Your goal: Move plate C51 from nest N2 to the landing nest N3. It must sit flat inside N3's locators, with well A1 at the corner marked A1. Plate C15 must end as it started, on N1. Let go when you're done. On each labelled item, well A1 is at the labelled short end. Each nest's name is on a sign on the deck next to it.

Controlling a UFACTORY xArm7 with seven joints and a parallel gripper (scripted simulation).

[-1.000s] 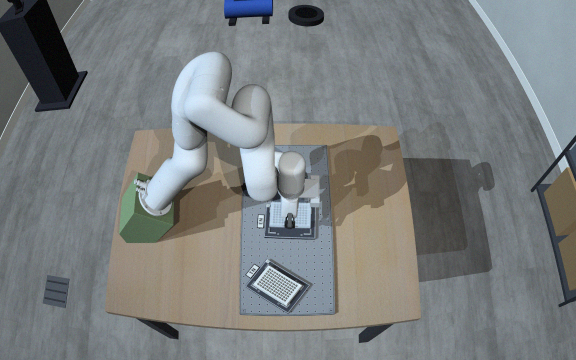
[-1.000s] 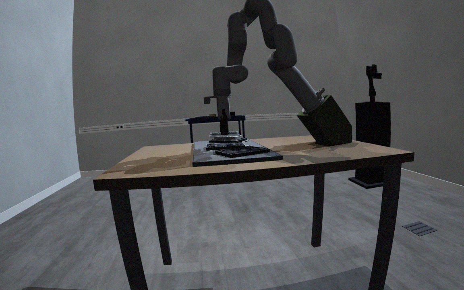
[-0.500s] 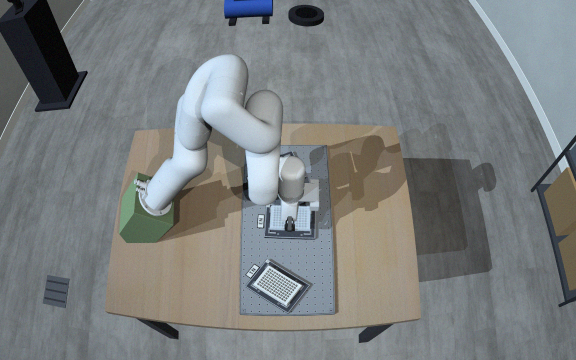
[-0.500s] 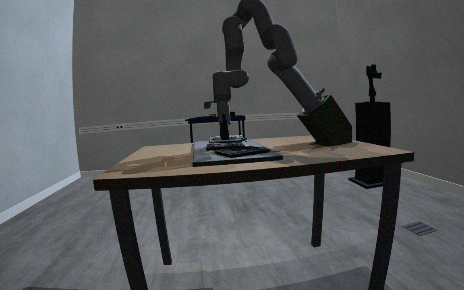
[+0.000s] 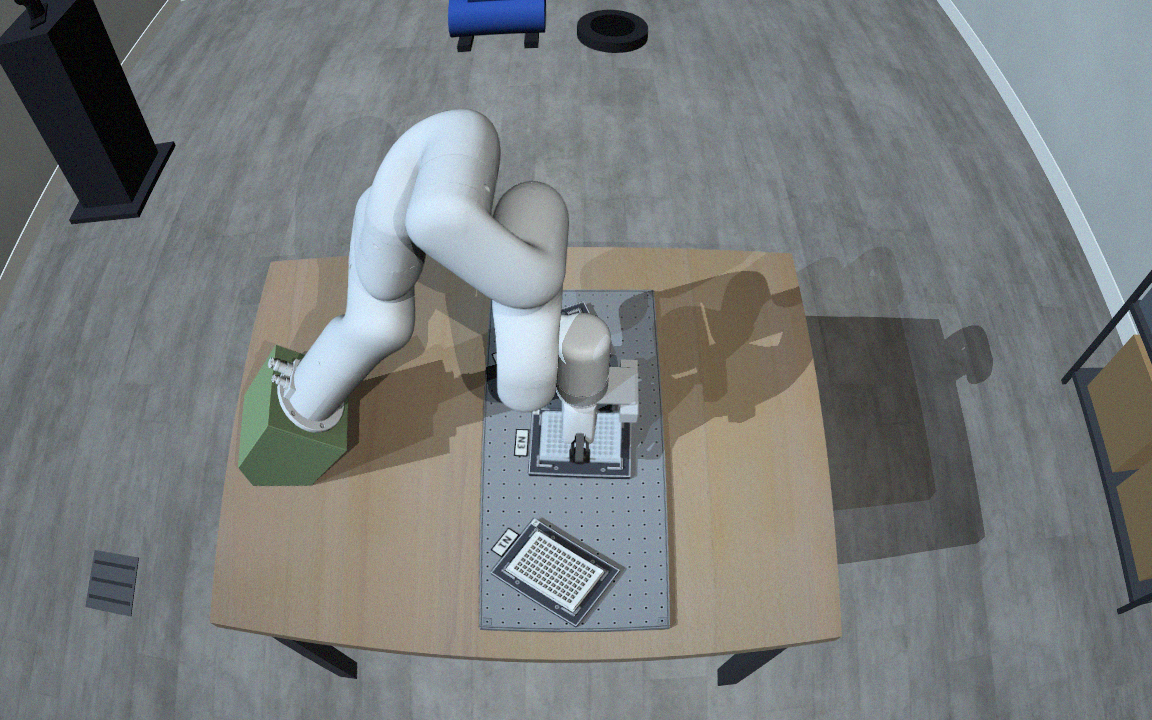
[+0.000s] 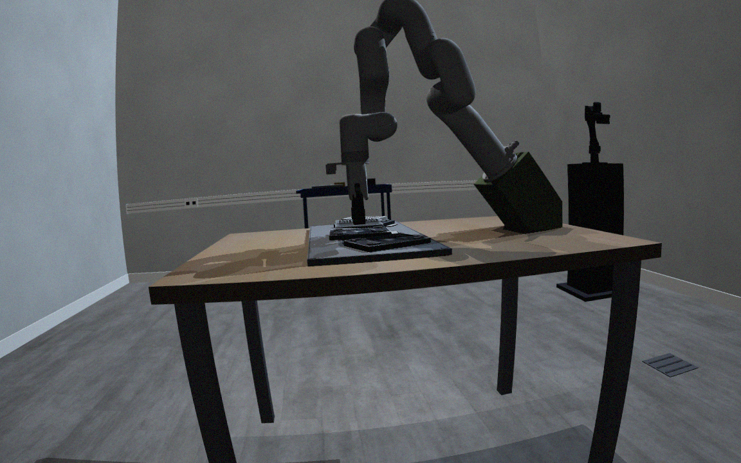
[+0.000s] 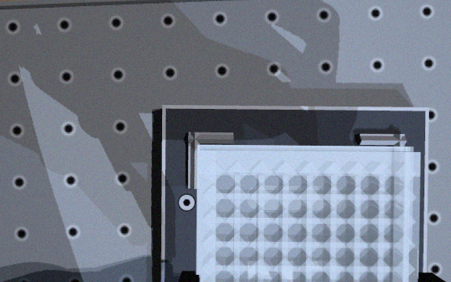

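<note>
Right now my hand is 4 cm above the nest N3 base. The rest, counted from my hand: nest N1 (23 cm to the right, 4 cm below, 3 cm behind); plate (1 cm below); nest N2 (19 cm to the left, 5 cm behind, 4 cm below).
</note>
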